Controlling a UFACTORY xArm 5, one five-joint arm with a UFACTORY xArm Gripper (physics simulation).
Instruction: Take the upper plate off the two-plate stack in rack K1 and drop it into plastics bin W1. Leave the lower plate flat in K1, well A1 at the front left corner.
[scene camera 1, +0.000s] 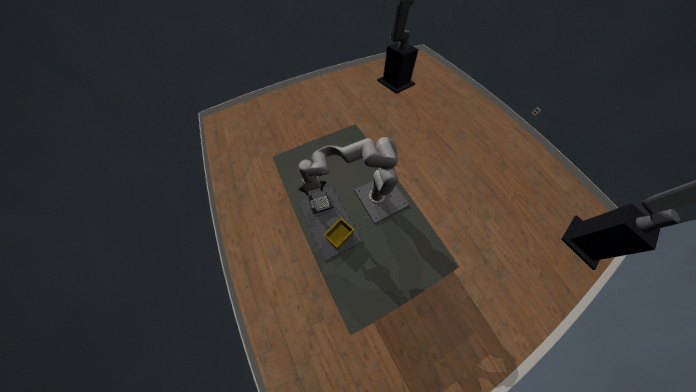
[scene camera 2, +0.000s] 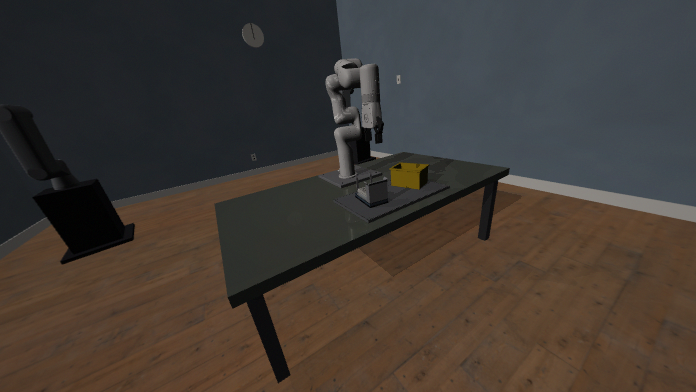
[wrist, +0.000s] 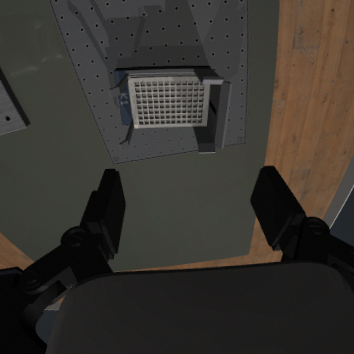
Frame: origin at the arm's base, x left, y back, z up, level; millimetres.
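Seen in the pictures: gripper, fingertip midpoint: (scene camera 1: 314, 191) (scene camera 2: 373, 142) (wrist: 189, 184); arm's base at its link origin: (scene camera 1: 376, 196) (scene camera 2: 348, 175).
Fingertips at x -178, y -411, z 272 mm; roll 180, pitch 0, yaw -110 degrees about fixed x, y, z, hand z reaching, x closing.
Note:
Pixels of each thing's top centre, then the offset from my fingertips to it. Level surfaces: height alone.
- pale gridded upper plate at its top centre: (wrist: 169, 102) (scene camera 1: 319, 203) dz -225, dx -22, dy +15 mm
- rack K1 at its top centre: (wrist: 165, 120) (scene camera 2: 369, 176) (scene camera 1: 319, 198) dz -158, dx -20, dy +21 mm
- yellow plastics bin W1 at its top centre: (scene camera 2: 409, 166) (scene camera 1: 339, 232) dz -178, dx +259, dy -8 mm
- perforated grey board at its top centre: (wrist: 151, 12) (scene camera 2: 391, 192) (scene camera 1: 328, 219) dz -277, dx +107, dy -3 mm
- dark green table at its surface level: dz -290 mm
A pale gridded upper plate (scene camera 1: 320, 203) (wrist: 170, 102) lies flat in rack K1 (scene camera 2: 379, 192) (wrist: 223, 115). The lower plate beneath it cannot be made out. The rack has a blue base edge marked K1 and a grey upright side wall. The yellow plastics bin W1 (scene camera 1: 331, 241) (scene camera 2: 407, 178) stands beside the rack on the same board; it does not show in the wrist view. My gripper (scene camera 1: 314, 190) (scene camera 2: 373, 139) (wrist: 189, 184) is open and empty, well above table height. In the wrist view the rack lies beyond the fingertips, towards the picture's top.
The perforated grey board (scene camera 1: 318, 227) (scene camera 2: 367, 214) (wrist: 220, 30) carries the rack and bin on the dark green table (scene camera 1: 350, 305) (scene camera 2: 280, 235) (wrist: 190, 220). The arm's base plate (scene camera 1: 390, 211) is beside the board. Thin guide posts and walls rise around the plate.

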